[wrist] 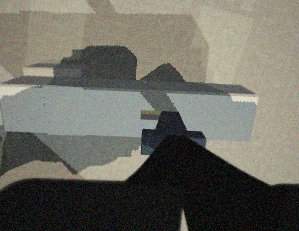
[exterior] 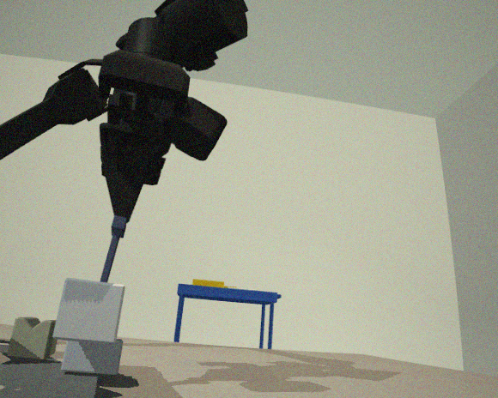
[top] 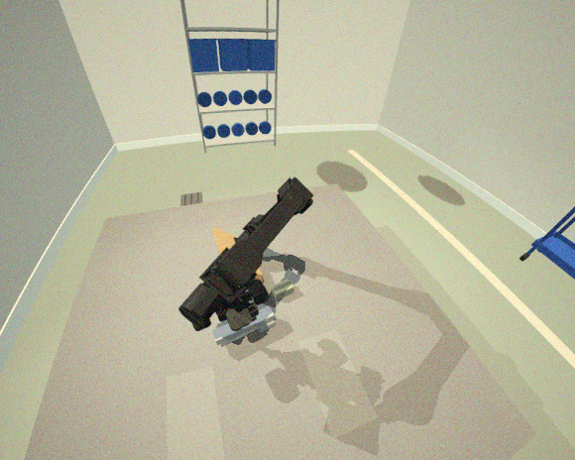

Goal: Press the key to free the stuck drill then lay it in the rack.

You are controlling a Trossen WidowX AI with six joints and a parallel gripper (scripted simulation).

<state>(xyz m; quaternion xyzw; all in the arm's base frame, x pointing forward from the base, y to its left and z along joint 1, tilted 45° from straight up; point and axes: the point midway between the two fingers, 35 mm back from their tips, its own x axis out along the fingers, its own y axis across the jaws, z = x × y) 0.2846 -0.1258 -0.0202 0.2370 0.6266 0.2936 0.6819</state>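
My gripper tip is now 30 mm above the drill. The rest, counted from my gripper tip: housing 90 mm below, 30 mm to the left, 10 mm behind; rack block 190 mm to the left, 110 mm below, 100 mm behind.
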